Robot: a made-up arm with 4 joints.
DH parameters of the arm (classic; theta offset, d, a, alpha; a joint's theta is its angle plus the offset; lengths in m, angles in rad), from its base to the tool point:
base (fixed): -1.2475 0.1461 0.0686 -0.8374
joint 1: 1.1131 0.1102 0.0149 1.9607
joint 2: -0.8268 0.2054 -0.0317 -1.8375
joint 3: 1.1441 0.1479 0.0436 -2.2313
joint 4: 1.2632 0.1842 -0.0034 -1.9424
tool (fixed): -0.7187 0.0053 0 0
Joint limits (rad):
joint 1: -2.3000..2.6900
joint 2: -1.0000..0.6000
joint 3: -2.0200..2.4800
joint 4: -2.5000..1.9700
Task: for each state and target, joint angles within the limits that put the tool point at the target. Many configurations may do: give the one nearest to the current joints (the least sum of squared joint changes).
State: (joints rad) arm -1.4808 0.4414 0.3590 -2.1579
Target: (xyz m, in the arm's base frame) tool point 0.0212 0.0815 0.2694
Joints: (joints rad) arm -1.4573 0.4946 -0.0713 -2.1711
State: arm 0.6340 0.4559 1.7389 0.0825
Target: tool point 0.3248 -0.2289 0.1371
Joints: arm 1.1886 -0.0979 1.0869 0.1023
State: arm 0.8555 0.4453 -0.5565 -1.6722
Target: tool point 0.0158 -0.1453 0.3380
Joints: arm 0.1294 0.5981 0.1049 -1.6518
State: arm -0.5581 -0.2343 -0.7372 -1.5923
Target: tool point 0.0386 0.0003 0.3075
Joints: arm -0.9963 0.1853 -0.3703 -1.5847
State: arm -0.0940 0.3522 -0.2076 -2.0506
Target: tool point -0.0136 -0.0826 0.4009
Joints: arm -0.4560 0.3381 0.3888 -2.0388
